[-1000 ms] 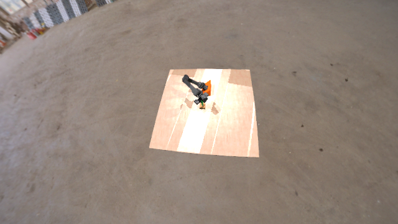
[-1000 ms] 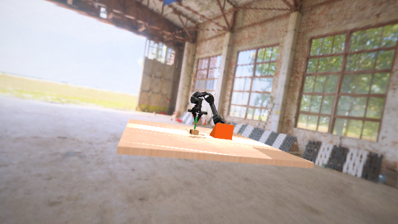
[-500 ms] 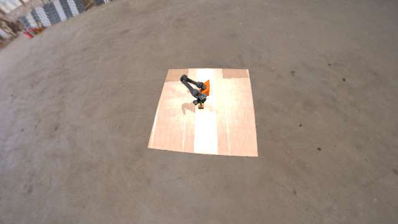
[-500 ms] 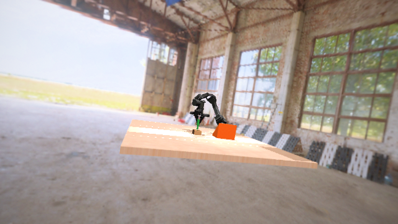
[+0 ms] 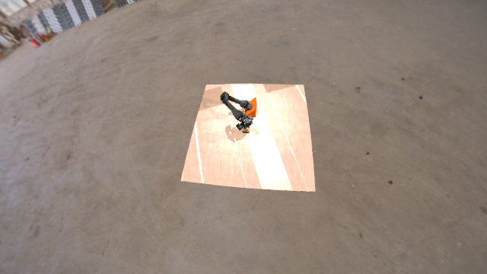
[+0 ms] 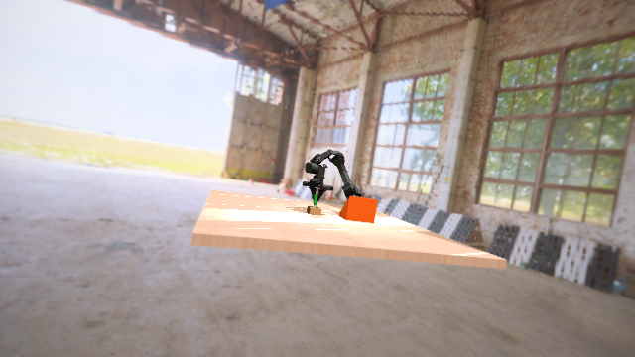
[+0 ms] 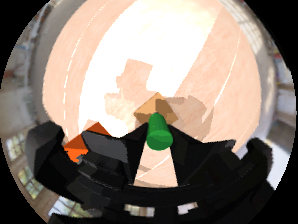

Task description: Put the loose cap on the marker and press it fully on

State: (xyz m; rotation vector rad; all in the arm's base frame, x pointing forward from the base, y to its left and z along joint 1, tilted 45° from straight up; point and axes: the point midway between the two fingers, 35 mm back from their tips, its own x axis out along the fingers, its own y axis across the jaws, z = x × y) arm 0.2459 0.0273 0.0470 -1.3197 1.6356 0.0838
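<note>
Right now my gripper tip is 60 mm above the wooden holder block. Also, from my gripper tip: green marker cap (10 mm above).
</note>
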